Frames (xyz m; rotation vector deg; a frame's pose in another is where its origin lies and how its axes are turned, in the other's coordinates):
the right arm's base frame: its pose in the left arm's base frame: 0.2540 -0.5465 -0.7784 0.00 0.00 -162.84
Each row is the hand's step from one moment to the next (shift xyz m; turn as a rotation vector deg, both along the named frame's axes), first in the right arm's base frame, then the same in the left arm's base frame.
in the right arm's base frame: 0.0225 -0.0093 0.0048 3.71 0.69 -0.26
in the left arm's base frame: -0.0242 0.0022 0.0048 -3.34 -1.75 -0.26
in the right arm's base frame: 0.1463 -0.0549 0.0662 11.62 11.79 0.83
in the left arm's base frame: -0.1560 0.0093 0.0662 -7.62 -14.69 0.83
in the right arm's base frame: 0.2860 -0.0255 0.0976 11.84 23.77 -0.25
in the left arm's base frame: -0.2808 -0.0600 0.0976 -4.30 -26.21 -0.25
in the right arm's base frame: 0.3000 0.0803 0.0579 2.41 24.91 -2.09
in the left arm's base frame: -0.2630 -0.1652 0.0579 5.05 -24.51 -2.09
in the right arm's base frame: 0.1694 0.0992 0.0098 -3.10 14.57 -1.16
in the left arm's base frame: -0.1326 -0.1448 0.0098 7.26 -13.01 -1.16
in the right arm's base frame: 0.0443 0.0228 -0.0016 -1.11 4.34 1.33
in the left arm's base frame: -0.0356 -0.0349 -0.0016 2.34 -3.82 1.33
